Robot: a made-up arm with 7 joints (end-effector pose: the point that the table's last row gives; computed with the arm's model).
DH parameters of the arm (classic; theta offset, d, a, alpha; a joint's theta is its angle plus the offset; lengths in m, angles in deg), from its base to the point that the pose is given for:
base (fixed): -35.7 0 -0.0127 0
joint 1: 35.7 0.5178 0.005 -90
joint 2: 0 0.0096 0.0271 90
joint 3: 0 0.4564 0.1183 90
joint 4: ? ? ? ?
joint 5: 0 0.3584 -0.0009 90
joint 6: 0 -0.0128 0.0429 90
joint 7: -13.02 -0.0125 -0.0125 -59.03
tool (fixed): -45.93 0.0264 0 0
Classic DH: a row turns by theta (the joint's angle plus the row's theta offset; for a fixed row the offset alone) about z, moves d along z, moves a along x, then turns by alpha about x.
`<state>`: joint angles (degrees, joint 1 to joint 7).
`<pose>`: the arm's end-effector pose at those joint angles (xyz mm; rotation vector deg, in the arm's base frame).
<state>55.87 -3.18 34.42 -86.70 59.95 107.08 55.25</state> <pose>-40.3 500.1 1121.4 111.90 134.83 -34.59</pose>
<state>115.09 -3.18 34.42 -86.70 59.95 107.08 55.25</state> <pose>-449.0 233.8 1121.4 28.98 162.99 -27.39</pose>
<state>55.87 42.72 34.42 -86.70 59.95 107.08 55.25</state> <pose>137.0 761.8 660.7 92.68 110.96 -97.64</pose>
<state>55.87 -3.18 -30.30 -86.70 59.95 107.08 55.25</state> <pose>413.3 240.0 1123.6 -155.20 -51.23 28.92</pose>
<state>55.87 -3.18 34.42 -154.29 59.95 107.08 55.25</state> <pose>-26.6 406.1 697.8 78.03 75.25 -85.69</pose>
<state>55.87 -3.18 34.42 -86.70 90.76 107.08 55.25</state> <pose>-37.3 500.3 1119.4 -86.11 -121.00 57.18</pose>
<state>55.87 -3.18 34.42 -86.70 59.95 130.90 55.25</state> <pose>-34.5 496.5 1124.7 -125.42 -109.94 20.50</pose>
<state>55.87 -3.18 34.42 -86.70 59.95 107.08 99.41</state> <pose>-50.3 499.3 1138.1 118.06 91.33 -84.73</pose>
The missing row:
joint 4: 0 -0.0215 -0.0969 -90
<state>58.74 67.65 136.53 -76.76 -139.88 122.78 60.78</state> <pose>-38.2 562.1 1055.3 -98.21 -74.85 -120.80</pose>
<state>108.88 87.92 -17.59 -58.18 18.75 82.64 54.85</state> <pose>-176.8 749.1 140.1 33.94 64.89 -34.55</pose>
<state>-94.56 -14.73 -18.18 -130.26 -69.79 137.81 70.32</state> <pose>-139.6 -375.9 915.6 55.99 -81.50 -91.90</pose>
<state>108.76 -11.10 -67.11 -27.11 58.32 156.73 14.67</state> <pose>173.2 5.5 1354.7 -105.10 -4.84 -101.51</pose>
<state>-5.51 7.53 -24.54 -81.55 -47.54 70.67 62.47</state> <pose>519.7 -212.4 1048.9 71.27 -47.44 -84.53</pose>
